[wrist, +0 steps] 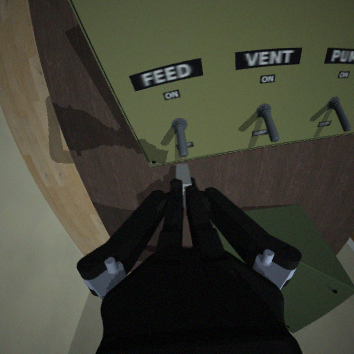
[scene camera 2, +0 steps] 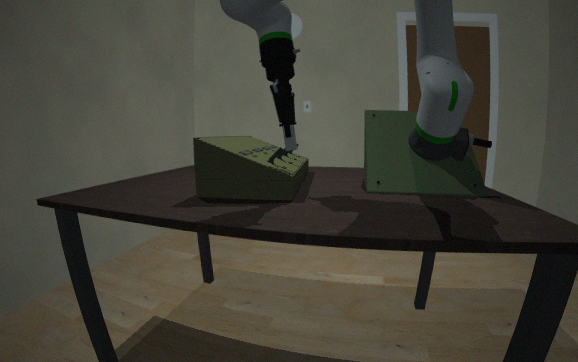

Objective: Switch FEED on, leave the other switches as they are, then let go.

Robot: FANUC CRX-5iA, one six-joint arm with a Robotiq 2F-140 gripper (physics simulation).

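Where they show: gripper, fingertip midpoint: (wrist: 181, 172) (scene camera 2: 291, 150); arm's base, link origin: (scene camera 2: 430, 143).
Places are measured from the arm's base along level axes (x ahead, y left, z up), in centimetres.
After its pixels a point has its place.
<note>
The FEED switch (wrist: 181, 137) @(x 43.0, y 25.2, z -2.9 cm) is a grey toggle lever below the FEED label (wrist: 166, 74) @(x 50.6, y 27.1, z -2.8 cm) near the panel's corner. Its lever points down, toward the OFF side. The VENT switch (wrist: 269, 123) @(x 45.6, y 13.9, z -2.9 cm) and PUMP switch (wrist: 340, 114) @(x 48.4, y 2.4, z -3.1 cm) point down the same way. The switches stand on a sloped yellow-green box (scene camera 2: 240, 175) @(x 48.5, y 33.9, z -8.0 cm) (wrist: 215, 30) @(x 55.2, y 22.1, z -1.5 cm). My gripper (scene camera 2: 290, 149) @(x 38.2, y 25.0, z -2.2 cm) (wrist: 181, 172) @(x 38.2, y 25.0, z -2.2 cm) is shut with nothing between the fingers. Its tips are right by the end of the FEED lever, at the panel's lower edge; whether they touch cannot be told.
A dark brown table (scene camera 2: 150, 190) @(x 82.9, y 35.6, z -14.1 cm) (wrist: 265, 185) @(x 28.5, y 4.5, z -14.1 cm) bears the box. A larger green box (scene camera 2: 390, 150) @(x 13.2, y 4.6, z -2.7 cm) (wrist: 280, 230) @(x 21.3, y 1.4, z -6.0 cm) stands on the table to the right in the scene view. A grey robot arm part (scene camera 2: 442, 100) @(x 0.3, y 19.2, z 11.0 cm) hangs in front of it.
</note>
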